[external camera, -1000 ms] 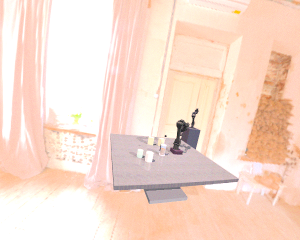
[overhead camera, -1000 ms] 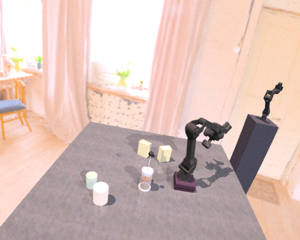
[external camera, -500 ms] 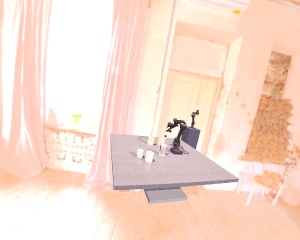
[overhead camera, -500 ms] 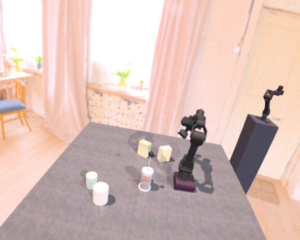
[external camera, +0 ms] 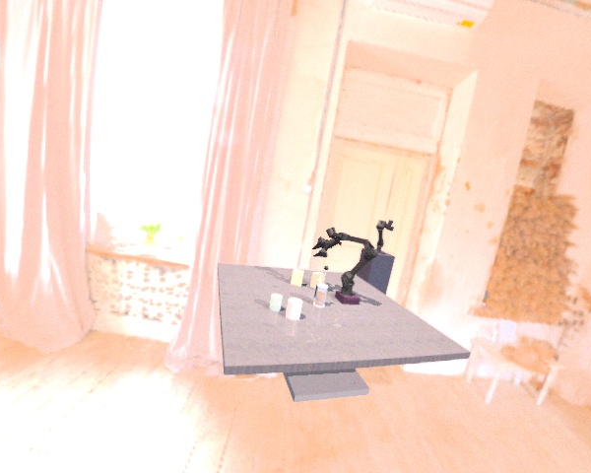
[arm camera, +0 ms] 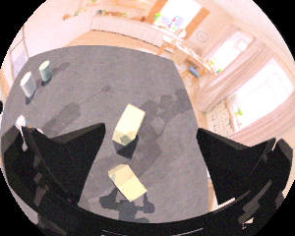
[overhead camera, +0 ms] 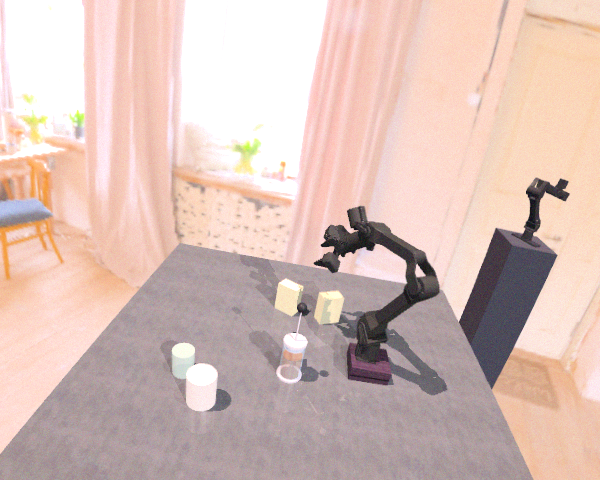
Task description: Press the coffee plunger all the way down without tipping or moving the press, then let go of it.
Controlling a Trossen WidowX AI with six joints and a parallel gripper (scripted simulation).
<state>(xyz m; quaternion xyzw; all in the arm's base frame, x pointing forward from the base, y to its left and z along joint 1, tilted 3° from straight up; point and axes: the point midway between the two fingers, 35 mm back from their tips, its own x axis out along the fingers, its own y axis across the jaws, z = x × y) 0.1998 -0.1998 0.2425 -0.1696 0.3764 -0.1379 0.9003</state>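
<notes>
Now: gripper tip 310 mm to the right of the coffee press, 140 mm above it and 10 mm short of it. Also, from my gripper tip: white cylinder (500 mm to the left, 230 mm ahead, 220 mm below).
</notes>
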